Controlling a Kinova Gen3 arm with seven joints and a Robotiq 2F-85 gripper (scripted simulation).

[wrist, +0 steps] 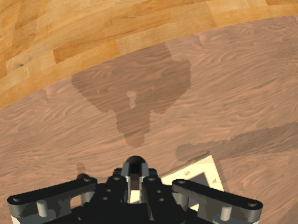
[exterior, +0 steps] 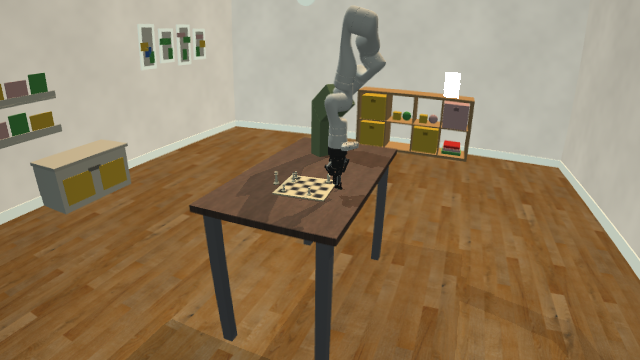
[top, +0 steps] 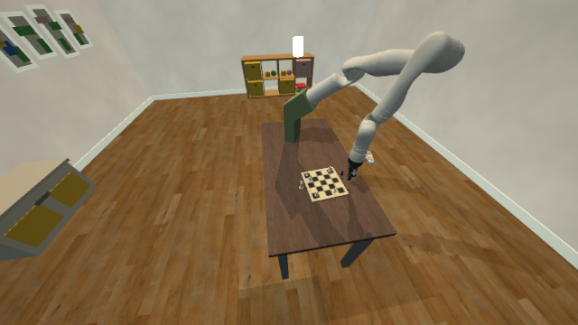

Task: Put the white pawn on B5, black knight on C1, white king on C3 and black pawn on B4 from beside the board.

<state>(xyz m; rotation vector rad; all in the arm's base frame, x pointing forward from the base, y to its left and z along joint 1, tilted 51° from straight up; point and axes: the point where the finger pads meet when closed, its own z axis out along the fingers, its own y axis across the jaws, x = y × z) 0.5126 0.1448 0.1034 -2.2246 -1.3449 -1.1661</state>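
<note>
Now: hand 1 cm past the chessboard, 14 cm to the left of it and 6 cm above it. Round my hand: black pawn (7 cm behind, 1 cm to the right, 5 cm below); black knight (2 cm below); white king (1 cm ahead, 28 cm to the right, 4 cm below).
</note>
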